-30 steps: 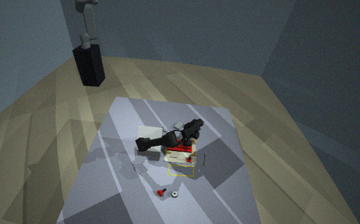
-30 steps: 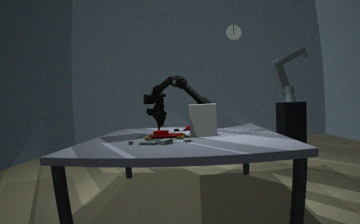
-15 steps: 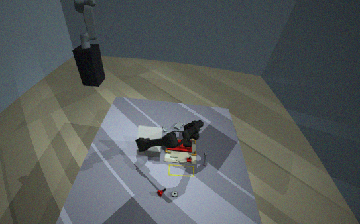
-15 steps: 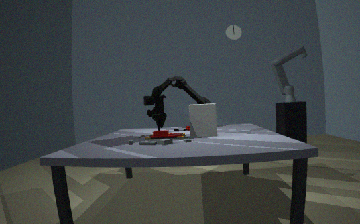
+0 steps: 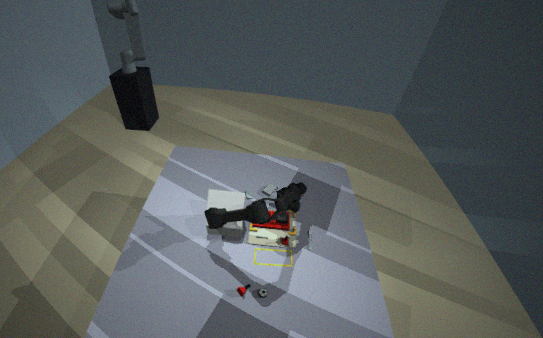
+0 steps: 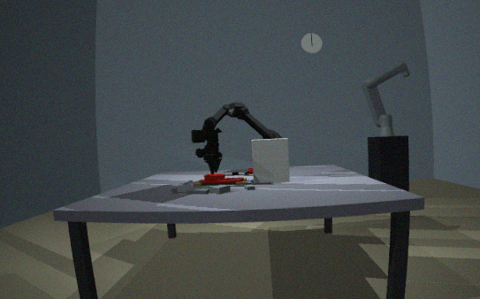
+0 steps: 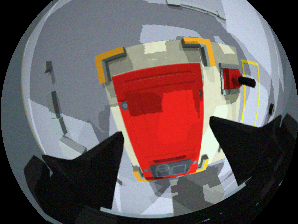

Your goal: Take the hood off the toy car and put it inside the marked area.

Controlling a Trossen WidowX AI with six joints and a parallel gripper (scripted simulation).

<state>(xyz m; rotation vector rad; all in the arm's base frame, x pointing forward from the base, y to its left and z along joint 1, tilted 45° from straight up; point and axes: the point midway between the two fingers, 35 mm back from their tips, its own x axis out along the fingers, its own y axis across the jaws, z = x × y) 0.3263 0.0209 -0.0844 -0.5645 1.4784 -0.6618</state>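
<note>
The hood lies 2 cm below my gripper tip. Also, from my gripper tip: grey wheel 8 cm behind, 39 cm to the right, 5 cm below; thin rod 17 cm ahead, 11 cm to the right, 5 cm below.
</note>
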